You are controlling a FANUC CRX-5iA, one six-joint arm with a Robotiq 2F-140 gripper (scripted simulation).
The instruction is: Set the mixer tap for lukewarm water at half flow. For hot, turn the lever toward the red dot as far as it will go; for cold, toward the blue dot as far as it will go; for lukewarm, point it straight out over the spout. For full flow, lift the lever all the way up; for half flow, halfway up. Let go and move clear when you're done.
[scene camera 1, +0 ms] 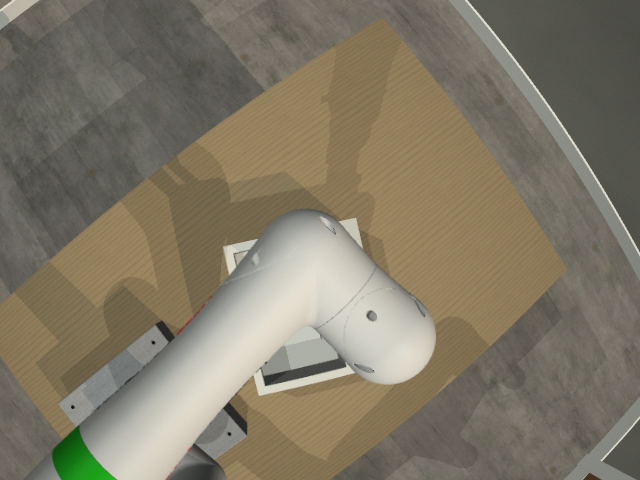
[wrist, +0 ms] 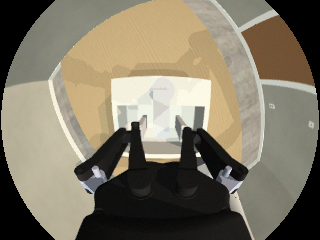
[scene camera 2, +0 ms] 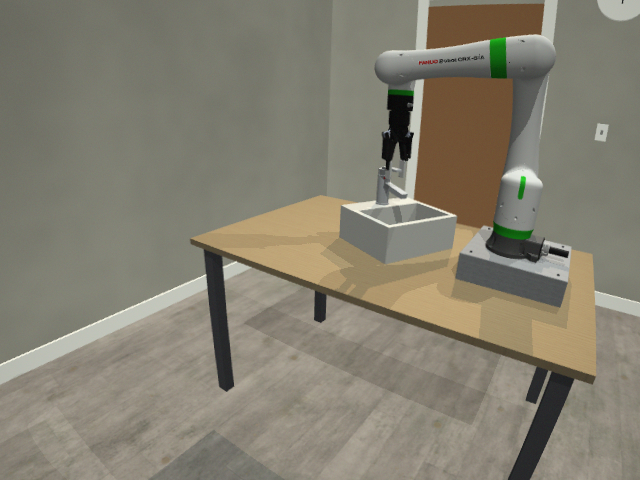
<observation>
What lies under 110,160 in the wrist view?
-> The gripper.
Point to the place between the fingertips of the gripper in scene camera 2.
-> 394,178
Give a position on a white square basin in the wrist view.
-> At 130,100
</observation>
